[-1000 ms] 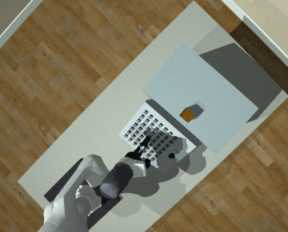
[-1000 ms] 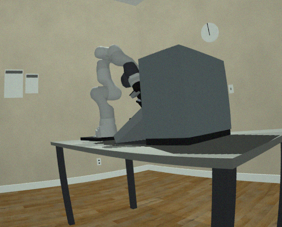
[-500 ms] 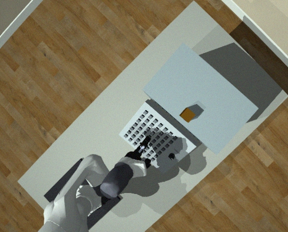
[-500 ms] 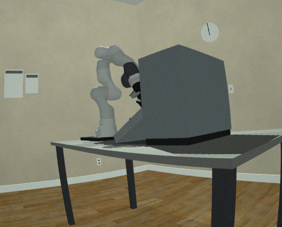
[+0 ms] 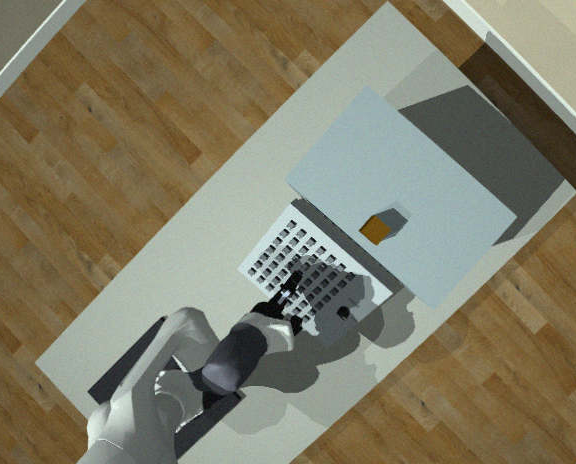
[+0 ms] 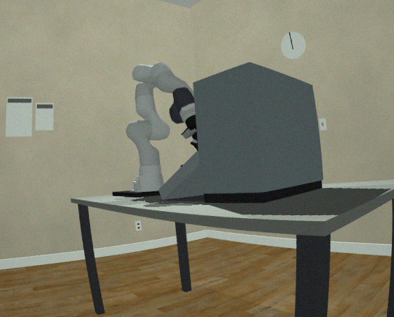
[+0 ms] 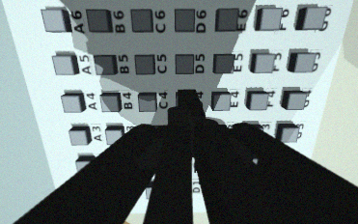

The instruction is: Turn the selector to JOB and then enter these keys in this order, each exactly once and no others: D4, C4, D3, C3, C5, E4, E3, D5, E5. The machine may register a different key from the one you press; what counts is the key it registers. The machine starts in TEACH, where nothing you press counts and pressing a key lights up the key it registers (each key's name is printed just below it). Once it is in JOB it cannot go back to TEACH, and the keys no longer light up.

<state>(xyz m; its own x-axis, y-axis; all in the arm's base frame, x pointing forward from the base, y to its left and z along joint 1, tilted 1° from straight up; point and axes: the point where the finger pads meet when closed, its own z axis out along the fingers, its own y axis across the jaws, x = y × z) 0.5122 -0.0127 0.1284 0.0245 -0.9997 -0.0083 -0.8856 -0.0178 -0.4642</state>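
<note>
Now: the key D4 2 cm ahead of my hand and 3 cm below it. From my hand the other things lie so: D5 key: 2 cm ahead, 3 cm to the right, 3 cm below; E3 key: 1 cm behind, 3 cm to the left, 5 cm below; key C5: 5 cm ahead, 3 cm to the right, 2 cm below.
</note>
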